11 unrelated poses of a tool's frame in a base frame.
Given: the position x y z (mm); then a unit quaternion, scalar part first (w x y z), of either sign.
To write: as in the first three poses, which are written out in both.
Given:
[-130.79 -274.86 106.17 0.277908 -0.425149 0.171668 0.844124]
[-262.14 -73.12 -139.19 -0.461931 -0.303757 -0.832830 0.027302]
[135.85 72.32 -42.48 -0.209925 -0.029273 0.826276 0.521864]
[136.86 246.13 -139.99 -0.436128 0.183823 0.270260 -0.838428]
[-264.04 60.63 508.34 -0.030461 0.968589 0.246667 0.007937]
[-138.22 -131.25 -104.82 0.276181 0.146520 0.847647 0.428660]
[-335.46 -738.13 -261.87 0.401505 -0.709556 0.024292 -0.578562]
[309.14 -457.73 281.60 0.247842 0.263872 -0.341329 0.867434]
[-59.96 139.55 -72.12 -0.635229 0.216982 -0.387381 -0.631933]
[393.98 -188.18 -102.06 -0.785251 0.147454 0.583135 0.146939]
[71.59 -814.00 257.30 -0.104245 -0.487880 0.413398 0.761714]
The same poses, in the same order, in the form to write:
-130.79 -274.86 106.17; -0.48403 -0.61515 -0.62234; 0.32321 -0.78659 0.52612; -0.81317 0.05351 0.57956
-262.14 -73.12 -139.19; -0.38870 0.53118 0.75283; 0.48073 0.81397 -0.32611; -0.78601 0.23515 -0.57175
135.85 72.32 -42.48; -0.91015 0.17073 -0.37747; -0.26748 0.45360 0.85012; 0.31636 0.87470 -0.36718
136.86 246.13 -139.99; -0.55200 -0.63196 -0.54398; 0.83068 -0.47350 -0.29285; -0.07251 -0.61353 0.78634
-264.04 60.63 508.34; 0.87818 0.47832 0.00035; 0.47735 -0.87646 0.06292; 0.03040 -0.05509 -0.99802
-138.22 -131.25 -104.82; -0.80451 0.01162 0.59382; 0.48517 0.58956 0.64577; -0.34259 0.80764 -0.47995
-335.46 -738.13 -261.87; 0.32935 0.43012 0.84055; -0.49906 -0.67641 0.54167; 0.80154 -0.59789 -0.00812
309.14 -457.73 281.60; -0.73789 -0.61011 0.28859; 0.24984 -0.64414 -0.72296; 0.62697 -0.46136 0.62773
-59.96 139.55 -72.12; -0.09881 -0.97095 0.21792; 0.63473 0.10716 0.76526; -0.76639 0.21393 0.60571
393.98 -188.18 -102.06; 0.27672 0.40274 -0.87248; -0.05880 0.91333 0.40295; 0.95915 -0.06021 0.27642
71.59 -814.00 257.30; -0.50221 -0.24457 -0.82944; -0.56219 -0.63647 0.52806; -0.65706 0.73150 0.18215

